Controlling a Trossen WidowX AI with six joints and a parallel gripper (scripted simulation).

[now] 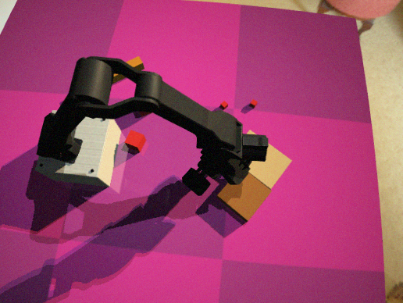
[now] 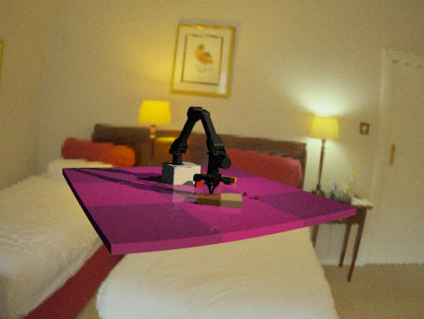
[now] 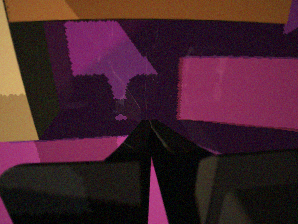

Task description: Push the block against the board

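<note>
The orange-brown square block is 10 cm ahead of my gripper tip, 5 cm to the right of it and 1 cm above it. The rest, counted from my gripper tip: tan flat board (12 cm ahead, 6 cm to the left, 1 cm above); long orange bar (38 cm behind, 21 cm to the left, 1 cm above).
</note>
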